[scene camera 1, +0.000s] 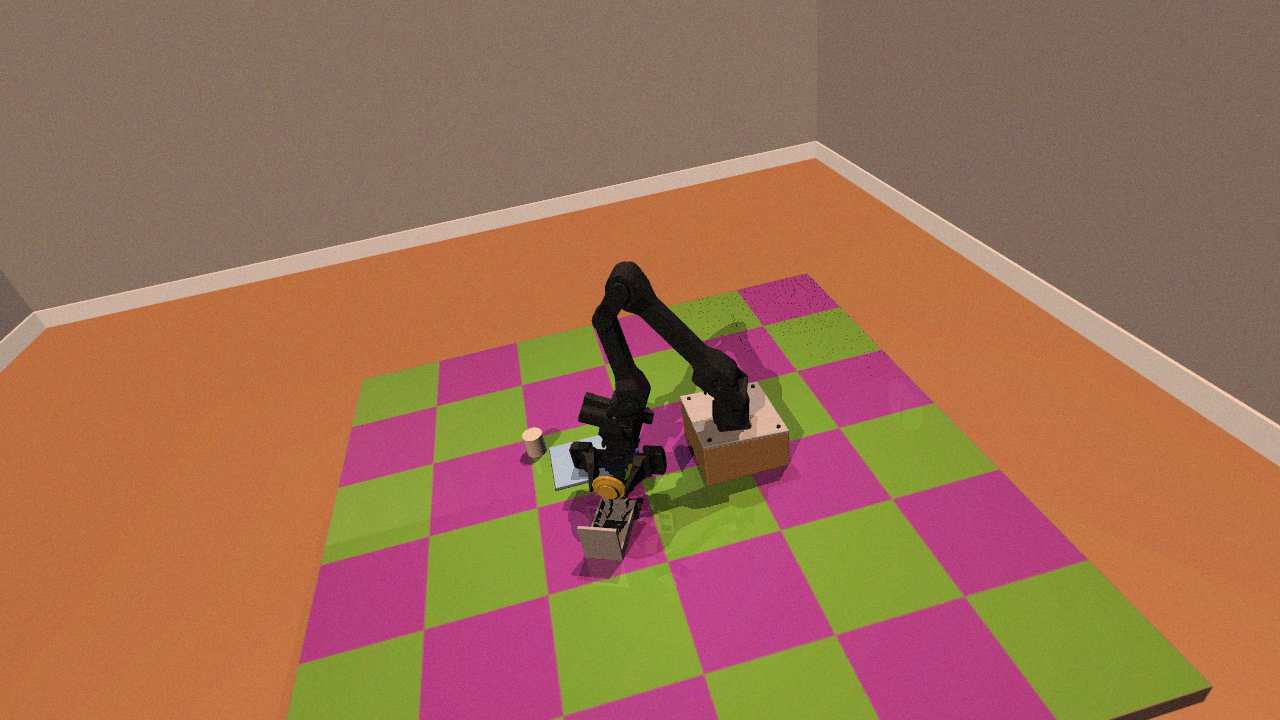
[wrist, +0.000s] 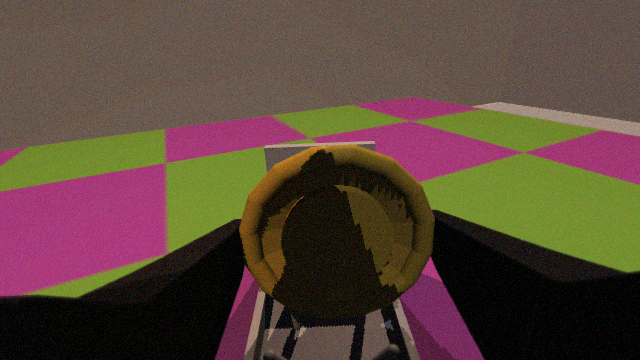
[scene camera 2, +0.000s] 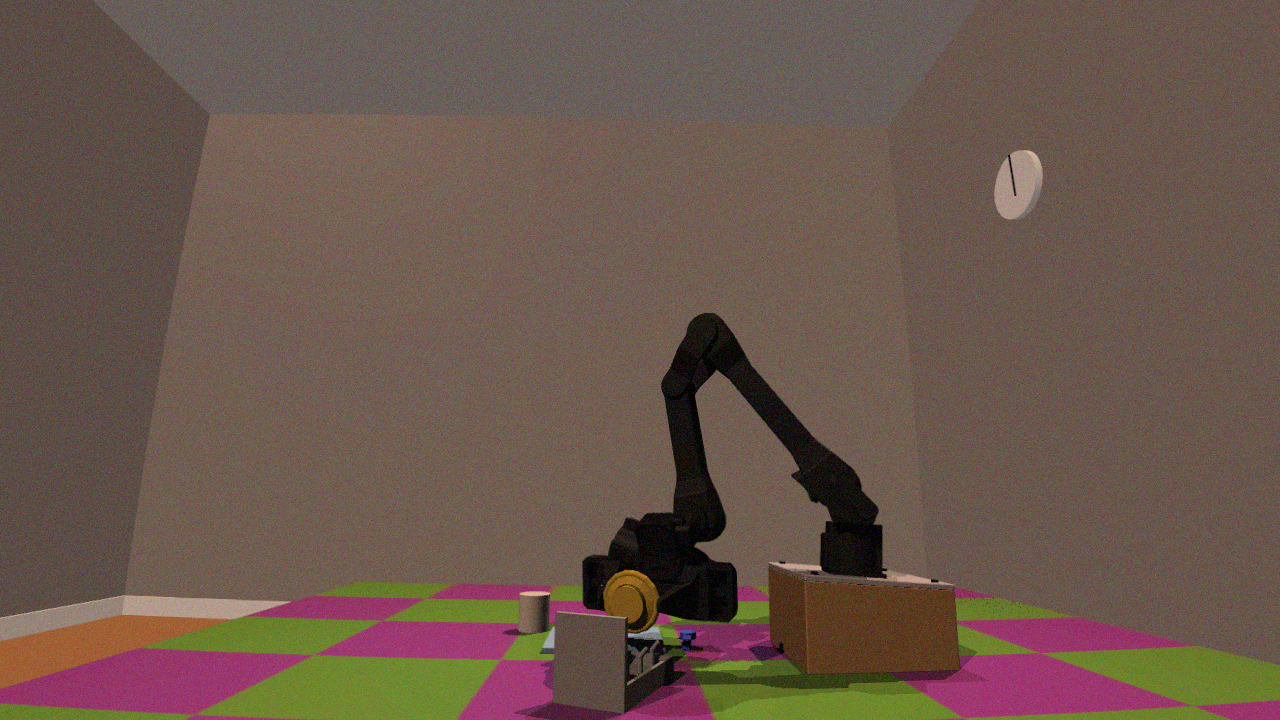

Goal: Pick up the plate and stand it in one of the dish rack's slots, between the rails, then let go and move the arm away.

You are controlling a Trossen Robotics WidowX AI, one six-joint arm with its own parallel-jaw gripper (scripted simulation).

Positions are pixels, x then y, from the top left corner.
My gripper shows in scene camera 1, in the wrist view (335,226) and in scene camera 2. The same spot on my gripper: (scene camera 2: 691,598) is (scene camera 1: 640,468). One and the same spot on a light blue mat: (scene camera 2: 636,642) is (scene camera 1: 607,463).
